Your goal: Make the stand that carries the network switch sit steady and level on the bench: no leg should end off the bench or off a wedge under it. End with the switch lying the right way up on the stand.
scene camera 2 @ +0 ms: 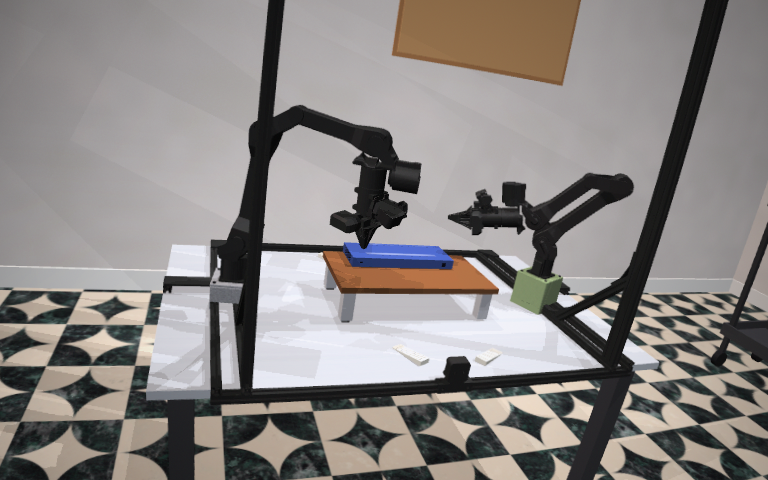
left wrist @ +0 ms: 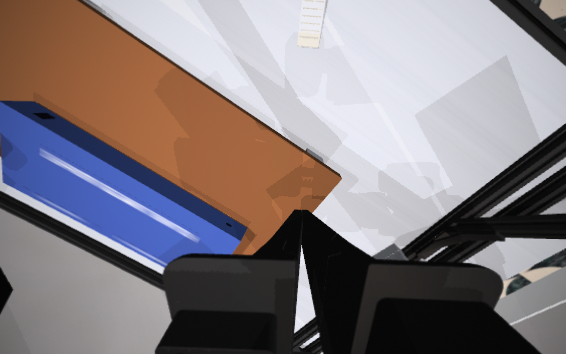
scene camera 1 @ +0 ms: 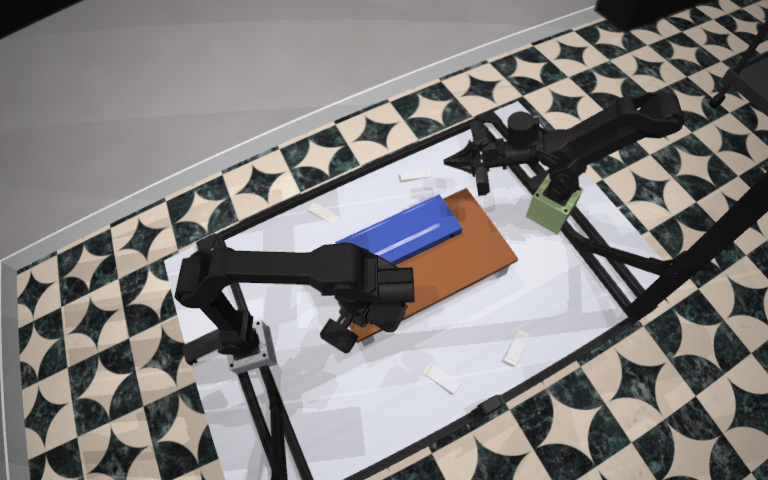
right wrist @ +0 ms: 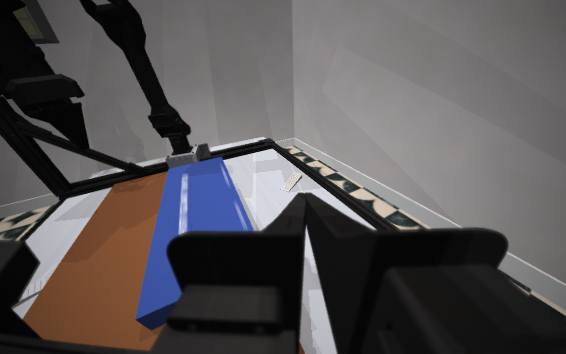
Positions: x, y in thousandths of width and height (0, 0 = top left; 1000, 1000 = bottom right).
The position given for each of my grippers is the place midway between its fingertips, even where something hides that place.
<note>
My left gripper (scene camera 2: 473, 518) is shut, with nothing in its grasp. Also in view: a brown stand (scene camera 1: 626, 524). My right gripper (scene camera 1: 577, 339) is shut, holding nothing. Also in view: a blue network switch (scene camera 1: 532, 486).
The blue network switch shows as well in scene camera 2 (scene camera 2: 489, 532), in the left wrist view (left wrist: 103, 465) and in the right wrist view (right wrist: 356, 555). The brown stand is seen too in scene camera 2 (scene camera 2: 604, 580), in the left wrist view (left wrist: 155, 196) and in the right wrist view (right wrist: 167, 826). My left gripper shows as well in the left wrist view (left wrist: 531, 612), in scene camera 1 (scene camera 1: 476, 651) and in the right wrist view (right wrist: 153, 422).
</note>
